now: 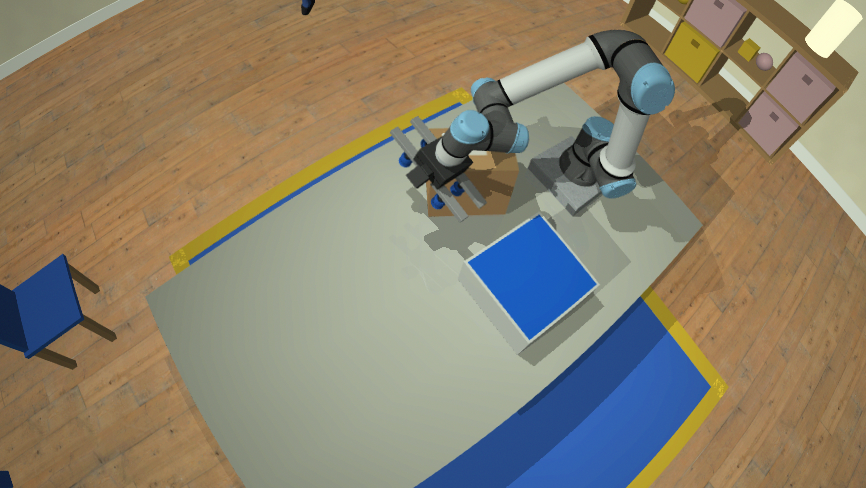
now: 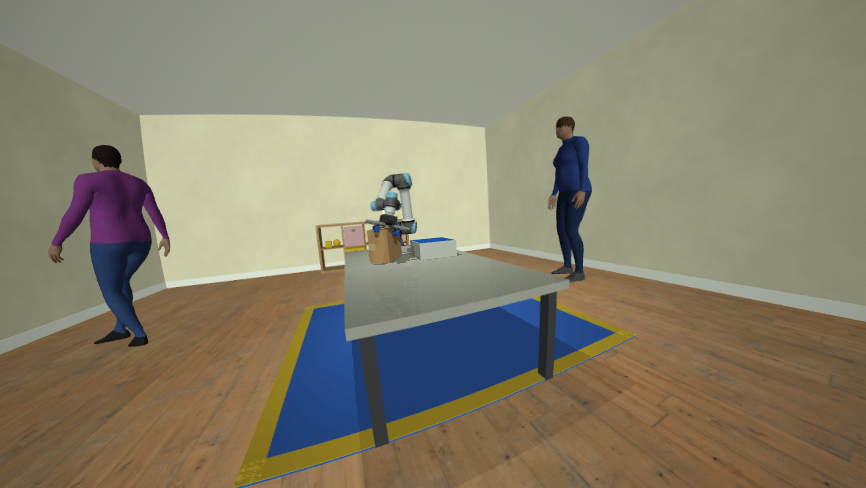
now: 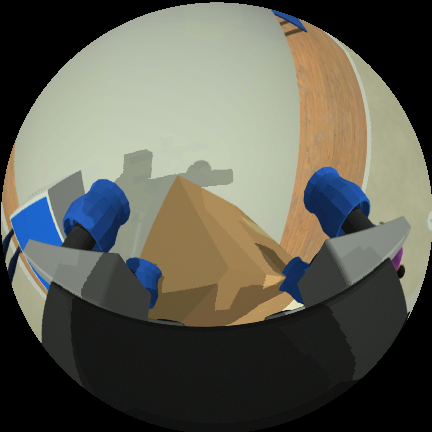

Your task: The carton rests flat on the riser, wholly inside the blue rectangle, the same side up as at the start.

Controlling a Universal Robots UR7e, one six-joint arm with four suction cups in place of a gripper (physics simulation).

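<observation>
A brown carton (image 1: 493, 182) (image 2: 383, 249) (image 3: 201, 241) stands at the far side of the grey table (image 1: 302, 333) (image 2: 436, 285), next to the arm's base. My suction gripper (image 1: 437, 168) (image 2: 387, 228) (image 3: 217, 238) sits on the carton's top. Its two near blue cups are against the cardboard and the two far cups overhang the carton's edge. I cannot tell whether the carton is clear of the table. The riser (image 1: 491, 310) (image 2: 434, 249) with the blue rectangle (image 1: 533, 276) (image 3: 30, 221) on top stands bare a short way to the carton's side.
The arm's base mount (image 1: 572, 191) stands close behind the riser. A blue chair (image 1: 41, 306) and a shelf unit (image 1: 845, 78) stand off the table. A person in purple (image 2: 114, 242) and a person in blue (image 2: 569, 194) stand well away on the floor.
</observation>
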